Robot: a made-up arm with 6 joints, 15 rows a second.
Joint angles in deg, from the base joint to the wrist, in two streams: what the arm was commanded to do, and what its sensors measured. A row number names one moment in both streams.
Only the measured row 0 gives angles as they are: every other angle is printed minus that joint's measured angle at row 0.
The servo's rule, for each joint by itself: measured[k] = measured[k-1] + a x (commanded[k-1-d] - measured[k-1]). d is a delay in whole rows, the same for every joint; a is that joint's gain. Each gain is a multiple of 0.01, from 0.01 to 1. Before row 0 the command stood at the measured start. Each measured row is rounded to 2 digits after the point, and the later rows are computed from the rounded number. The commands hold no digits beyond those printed.
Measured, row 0:
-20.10, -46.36, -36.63, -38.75, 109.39, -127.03
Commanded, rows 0 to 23:
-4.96, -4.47, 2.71, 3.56, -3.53, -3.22
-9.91, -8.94, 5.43, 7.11, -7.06, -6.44
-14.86, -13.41, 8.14, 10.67, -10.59, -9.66
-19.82, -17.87, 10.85, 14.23, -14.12, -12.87
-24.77, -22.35, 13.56, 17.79, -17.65, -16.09
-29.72, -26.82, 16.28, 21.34, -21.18, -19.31
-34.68, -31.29, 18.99, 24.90, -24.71, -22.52
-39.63, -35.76, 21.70, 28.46, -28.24, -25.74
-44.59, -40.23, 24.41, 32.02, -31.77, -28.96
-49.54, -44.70, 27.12, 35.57, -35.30, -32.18
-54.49, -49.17, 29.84, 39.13, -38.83, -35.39
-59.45, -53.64, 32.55, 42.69, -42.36, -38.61
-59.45, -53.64, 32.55, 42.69, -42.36, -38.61
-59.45, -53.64, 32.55, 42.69, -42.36, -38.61
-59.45, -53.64, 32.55, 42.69, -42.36, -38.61
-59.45, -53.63, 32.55, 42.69, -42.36, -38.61
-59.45, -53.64, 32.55, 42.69, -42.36, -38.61
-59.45, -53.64, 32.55, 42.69, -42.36, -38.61
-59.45, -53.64, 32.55, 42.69, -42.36, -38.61
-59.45, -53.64, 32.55, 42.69, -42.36, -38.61
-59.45, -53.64, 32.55, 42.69, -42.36, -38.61
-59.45, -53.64, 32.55, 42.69, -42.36, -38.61
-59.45, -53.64, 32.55, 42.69, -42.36, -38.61
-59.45, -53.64, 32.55, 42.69, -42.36, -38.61
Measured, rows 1 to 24:
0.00, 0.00, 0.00, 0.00, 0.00, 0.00
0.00, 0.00, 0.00, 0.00, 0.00, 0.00
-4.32, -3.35, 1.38, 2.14, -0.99, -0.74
-9.18, -7.54, 3.45, 5.12, -2.69, -2.05
-14.12, -11.94, 5.84, 8.45, -4.90, -3.80
-19.08, -16.39, 8.40, 11.92, -7.48, -5.89
-24.03, -20.86, 11.03, 15.44, -10.33, -8.24
-28.98, -25.33, 13.71, 18.98, -13.37, -10.79
-33.94, -29.80, 16.40, 22.53, -16.55, -13.49
-38.89, -34.27, 19.10, 26.09, -19.82, -16.31
-43.85, -38.74, 21.81, 29.65, -23.17, -19.22
-48.80, -43.21, 24.52, 33.20, -26.57, -22.20
-53.75, -47.68, 27.23, 36.76, -30.00, -25.23
-58.71, -52.15, 29.94, 40.32, -33.46, -28.31
-59.35, -53.27, 31.27, 41.74, -35.95, -30.68
-59.44, -53.55, 31.92, 42.31, -37.74, -32.50
-59.45, -53.62, 32.24, 42.54, -39.03, -33.91
-59.45, -53.63, 32.40, 42.63, -39.96, -34.99
-59.45, -53.64, 32.48, 42.67, -40.63, -35.82
-59.45, -53.64, 32.52, 42.68, -41.11, -36.46
-59.45, -53.64, 32.54, 42.69, -41.46, -36.95
-59.45, -53.64, 32.55, 42.69, -41.71, -37.33
-59.45, -53.64, 32.55, 42.69, -41.89, -37.62
-59.45, -53.64, 32.55, 42.69, -42.02, -37.85
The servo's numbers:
d 2
a 0.87 0.75 0.51 0.60 0.28 0.23

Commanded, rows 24 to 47:
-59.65, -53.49, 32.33, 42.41, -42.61, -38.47
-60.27, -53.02, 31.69, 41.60, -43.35, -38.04
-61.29, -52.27, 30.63, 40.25, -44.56, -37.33
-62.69, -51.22, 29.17, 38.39, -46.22, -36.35
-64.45, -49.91, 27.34, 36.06, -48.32, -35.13
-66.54, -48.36, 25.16, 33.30, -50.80, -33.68
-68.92, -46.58, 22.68, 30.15, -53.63, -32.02
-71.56, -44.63, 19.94, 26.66, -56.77, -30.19
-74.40, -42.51, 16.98, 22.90, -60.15, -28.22
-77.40, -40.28, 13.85, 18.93, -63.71, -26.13
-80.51, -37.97, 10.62, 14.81, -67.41, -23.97
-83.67, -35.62, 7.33, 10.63, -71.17, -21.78
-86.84, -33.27, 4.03, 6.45, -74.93, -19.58
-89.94, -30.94, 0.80, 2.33, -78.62, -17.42
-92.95, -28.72, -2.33, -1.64, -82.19, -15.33
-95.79, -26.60, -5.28, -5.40, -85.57, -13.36
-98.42, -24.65, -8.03, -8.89, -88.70, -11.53
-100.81, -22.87, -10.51, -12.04, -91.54, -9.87
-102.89, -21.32, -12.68, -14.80, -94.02, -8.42
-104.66, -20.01, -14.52, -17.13, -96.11, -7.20
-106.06, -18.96, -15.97, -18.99, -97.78, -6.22
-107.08, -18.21, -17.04, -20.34, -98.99, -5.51
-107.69, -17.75, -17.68, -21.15, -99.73, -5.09
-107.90, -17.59, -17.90, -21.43, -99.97, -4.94
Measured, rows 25 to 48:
-59.45, -53.64, 32.55, 42.69, -42.12, -38.02
-59.45, -53.64, 32.55, 42.69, -42.19, -38.16
-59.62, -53.53, 32.44, 42.52, -42.31, -38.23
-60.19, -53.15, 32.06, 41.97, -42.60, -38.19
-61.15, -52.49, 31.33, 40.94, -43.15, -37.99
-62.49, -51.54, 30.23, 39.41, -44.01, -37.61
-64.20, -50.32, 28.76, 37.40, -45.22, -37.04
-66.24, -48.85, 26.92, 34.94, -46.78, -36.27
-68.57, -47.15, 24.76, 32.07, -48.70, -35.29
-71.17, -45.26, 22.30, 28.82, -50.96, -34.12
-73.98, -43.20, 19.59, 25.27, -53.53, -32.76
-76.96, -41.01, 16.66, 21.47, -56.38, -31.24
-80.05, -38.73, 13.58, 17.47, -59.47, -29.57
-83.20, -36.40, 10.39, 13.37, -62.75, -27.78
-86.37, -34.05, 7.15, 9.22, -66.16, -25.89
-89.48, -31.72, 3.91, 5.09, -69.65, -23.94
-92.50, -29.47, 0.73, 1.05, -73.16, -21.96
-95.36, -27.32, -2.34, -2.82, -76.63, -19.98
-98.02, -25.32, -5.24, -6.46, -80.01, -18.04
-100.45, -23.48, -7.93, -9.81, -83.24, -16.16
-102.57, -21.86, -10.35, -12.80, -86.26, -14.38
-104.39, -20.47, -12.48, -15.40, -89.02, -12.73
-105.84, -19.34, -14.26, -17.55, -91.47, -11.23
-106.92, -18.49, -15.68, -19.22, -93.58, -9.91

